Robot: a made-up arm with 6 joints.
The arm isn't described. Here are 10 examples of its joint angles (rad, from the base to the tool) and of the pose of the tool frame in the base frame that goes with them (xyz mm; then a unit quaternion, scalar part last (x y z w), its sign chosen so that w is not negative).
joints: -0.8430 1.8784 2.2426 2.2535 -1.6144 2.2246
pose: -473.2 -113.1 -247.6 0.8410 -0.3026 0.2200 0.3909
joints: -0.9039 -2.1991 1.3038 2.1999 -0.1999 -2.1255
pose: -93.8 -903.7 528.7 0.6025 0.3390 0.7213 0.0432
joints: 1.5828 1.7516 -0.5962 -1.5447 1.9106 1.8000
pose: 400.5 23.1 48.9 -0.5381 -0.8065 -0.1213 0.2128
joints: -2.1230 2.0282 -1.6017 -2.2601 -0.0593 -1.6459
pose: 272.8 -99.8 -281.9 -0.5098 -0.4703 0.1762 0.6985
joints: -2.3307 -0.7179 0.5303 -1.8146 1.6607 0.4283
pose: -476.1 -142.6 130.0 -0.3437 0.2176 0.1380 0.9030
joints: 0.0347 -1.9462 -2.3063 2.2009 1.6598 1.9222
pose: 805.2 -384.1 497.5 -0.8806 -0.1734 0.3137 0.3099
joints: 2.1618 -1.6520 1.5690 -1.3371 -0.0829 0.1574
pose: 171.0 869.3 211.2 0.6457 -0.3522 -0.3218 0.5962
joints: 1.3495 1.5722 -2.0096 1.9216 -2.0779 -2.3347
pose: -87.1 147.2 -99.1 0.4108 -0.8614 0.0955 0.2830
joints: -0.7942 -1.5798 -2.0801 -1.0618 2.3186 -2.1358
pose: 6.4 -399.1 150.7 0.4210 -0.0742 0.9030 0.0416
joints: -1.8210 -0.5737 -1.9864 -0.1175 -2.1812 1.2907
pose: -92.8 1.4 625.4 0.1204 0.8527 0.0598 0.5049
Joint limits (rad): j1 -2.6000..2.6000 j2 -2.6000..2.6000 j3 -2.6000..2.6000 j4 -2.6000..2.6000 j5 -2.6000..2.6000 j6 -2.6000..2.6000
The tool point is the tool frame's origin. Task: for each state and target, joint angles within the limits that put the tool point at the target. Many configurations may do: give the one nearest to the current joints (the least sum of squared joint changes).
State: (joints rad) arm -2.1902 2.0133 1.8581 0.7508 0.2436 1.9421
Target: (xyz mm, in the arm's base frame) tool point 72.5 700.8 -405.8
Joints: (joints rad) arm -2.1719 1.4251 2.0051 0.3793 0.2583 1.9461
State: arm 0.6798 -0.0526 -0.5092 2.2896 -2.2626 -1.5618
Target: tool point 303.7 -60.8 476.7
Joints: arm 1.1526 -0.4825 0.1327 2.3772 -2.6000 -0.8766
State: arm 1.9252 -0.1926 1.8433 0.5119 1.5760 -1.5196
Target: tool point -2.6 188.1 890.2
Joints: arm 1.9557 -0.4406 1.8554 0.3869 1.5705 -1.5307
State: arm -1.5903 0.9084 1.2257 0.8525 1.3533 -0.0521
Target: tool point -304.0 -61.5 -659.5
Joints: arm -1.1990 1.3782 1.0178 1.5805 1.4495 0.0991
